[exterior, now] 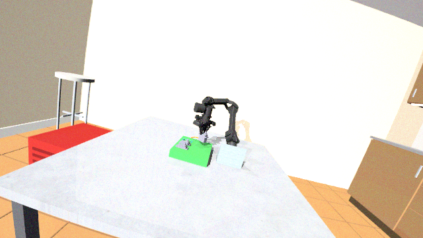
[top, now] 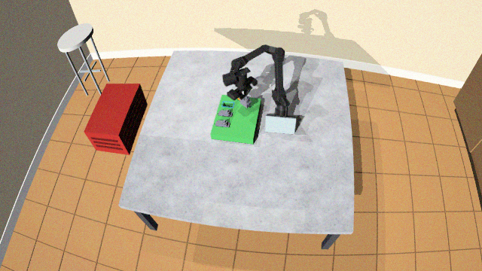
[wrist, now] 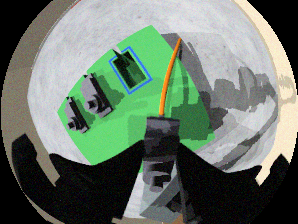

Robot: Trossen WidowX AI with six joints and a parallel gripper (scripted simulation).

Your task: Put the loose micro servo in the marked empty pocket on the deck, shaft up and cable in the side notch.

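My gripper tip is now 2 cm past the green deck, 7 cm to the right of it and 10 cm above it.
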